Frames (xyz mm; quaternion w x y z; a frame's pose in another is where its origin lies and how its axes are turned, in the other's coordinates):
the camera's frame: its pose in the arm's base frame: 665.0 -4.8 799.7 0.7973 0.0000 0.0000 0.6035
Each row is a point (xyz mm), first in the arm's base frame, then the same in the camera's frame.
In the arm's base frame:
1: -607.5 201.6 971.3
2: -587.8 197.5 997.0
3: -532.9 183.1 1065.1
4: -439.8 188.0 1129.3
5: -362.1 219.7 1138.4
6: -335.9 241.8 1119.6
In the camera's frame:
1: -146.8 1280.7 171.6
2: -145.4 1260.7 197.3
3: -144.4 1203.9 265.4
4: -114.4 1115.6 329.6
5: -62.8 1049.5 338.7
6: -34.4 1030.3 319.9

